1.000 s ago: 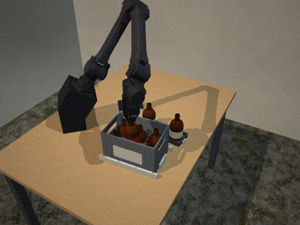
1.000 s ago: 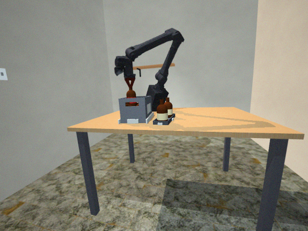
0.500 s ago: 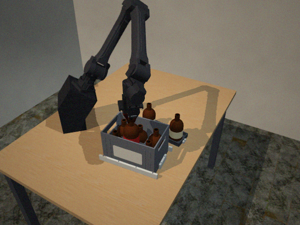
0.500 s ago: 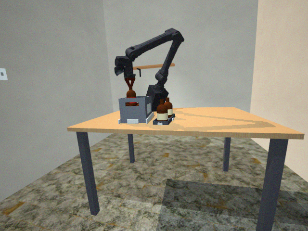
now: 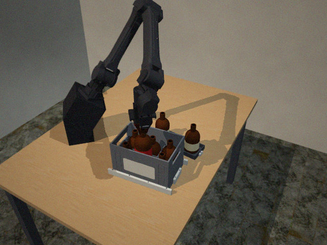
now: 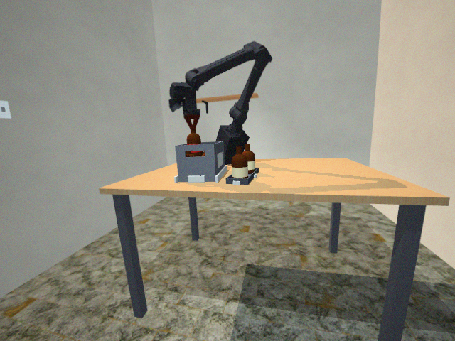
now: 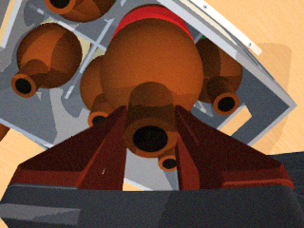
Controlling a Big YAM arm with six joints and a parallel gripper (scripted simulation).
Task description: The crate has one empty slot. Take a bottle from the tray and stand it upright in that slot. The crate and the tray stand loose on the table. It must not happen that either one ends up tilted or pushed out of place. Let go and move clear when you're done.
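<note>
Right now the grey crate is 2 cm behind my hand, 4 cm to the left of it and 17 cm below it. The rest, counted from my hand: dark tray (4 cm behind, 26 cm to the left, 24 cm below).
</note>
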